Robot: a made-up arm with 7 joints.
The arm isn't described. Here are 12 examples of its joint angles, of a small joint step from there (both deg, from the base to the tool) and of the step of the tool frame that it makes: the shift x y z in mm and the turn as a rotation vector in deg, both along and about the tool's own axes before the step.
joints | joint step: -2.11 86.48 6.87 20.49 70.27 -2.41 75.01 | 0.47 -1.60 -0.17 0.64 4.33 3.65 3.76
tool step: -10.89 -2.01 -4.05 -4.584 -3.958 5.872
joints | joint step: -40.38 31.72 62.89 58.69 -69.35 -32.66 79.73 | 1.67 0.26 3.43 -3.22 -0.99 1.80 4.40
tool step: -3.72 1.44 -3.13 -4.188 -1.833 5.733
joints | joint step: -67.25 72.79 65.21 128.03 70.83 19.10 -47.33 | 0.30 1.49 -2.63 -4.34 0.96 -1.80 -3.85
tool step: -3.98 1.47 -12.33 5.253 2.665 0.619
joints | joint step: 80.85 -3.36 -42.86 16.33 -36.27 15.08 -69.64 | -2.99 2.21 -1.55 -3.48 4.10 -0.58 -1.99
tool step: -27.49 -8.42 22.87 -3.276 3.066 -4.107
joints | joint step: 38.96 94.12 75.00 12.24 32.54 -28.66 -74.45 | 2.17 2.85 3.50 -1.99 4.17 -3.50 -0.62
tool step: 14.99 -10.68 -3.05 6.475 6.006 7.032
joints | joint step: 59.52 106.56 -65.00 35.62 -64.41 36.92 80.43 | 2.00 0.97 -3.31 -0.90 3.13 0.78 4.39
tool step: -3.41 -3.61 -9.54 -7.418 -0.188 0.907
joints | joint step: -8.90 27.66 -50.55 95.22 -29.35 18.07 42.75 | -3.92 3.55 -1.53 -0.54 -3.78 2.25 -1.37
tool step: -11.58 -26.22 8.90 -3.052 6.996 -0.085
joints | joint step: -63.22 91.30 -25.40 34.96 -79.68 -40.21 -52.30 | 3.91 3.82 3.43 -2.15 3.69 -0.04 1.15
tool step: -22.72 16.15 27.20 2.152 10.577 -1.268
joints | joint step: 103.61 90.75 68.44 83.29 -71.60 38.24 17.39 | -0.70 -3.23 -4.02 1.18 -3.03 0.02 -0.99
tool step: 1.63 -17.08 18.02 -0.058 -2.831 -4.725
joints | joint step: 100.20 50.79 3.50 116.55 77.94 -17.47 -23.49 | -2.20 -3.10 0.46 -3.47 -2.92 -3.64 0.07
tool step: -13.81 9.14 10.16 4.753 -2.929 -0.209
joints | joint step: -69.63 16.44 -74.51 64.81 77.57 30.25 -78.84 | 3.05 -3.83 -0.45 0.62 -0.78 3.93 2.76
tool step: 24.91 -12.82 17.98 -5.525 -3.993 -2.695
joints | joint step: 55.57 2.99 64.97 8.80 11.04 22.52 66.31 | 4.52 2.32 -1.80 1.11 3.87 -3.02 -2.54
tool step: 26.63 -20.97 -23.83 -2.539 -4.149 -6.147
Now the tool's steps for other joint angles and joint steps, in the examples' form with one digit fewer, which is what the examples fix.
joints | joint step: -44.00 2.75 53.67 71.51 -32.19 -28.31 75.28 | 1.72 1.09 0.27 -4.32 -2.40 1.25 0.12
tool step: -4.5 6.8 -6.4 -1.97 1.62 3.01
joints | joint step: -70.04 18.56 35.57 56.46 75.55 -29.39 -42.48 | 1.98 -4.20 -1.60 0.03 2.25 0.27 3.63
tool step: -25.6 9.9 17.7 -0.95 5.93 1.17
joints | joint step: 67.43 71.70 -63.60 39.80 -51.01 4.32 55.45 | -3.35 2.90 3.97 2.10 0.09 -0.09 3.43
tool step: -13.5 -12.5 -1.1 -3.60 0.38 1.16
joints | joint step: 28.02 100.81 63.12 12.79 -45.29 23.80 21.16 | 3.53 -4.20 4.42 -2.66 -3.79 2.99 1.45
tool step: -20.4 -28.9 -13.3 -7.49 6.54 4.58
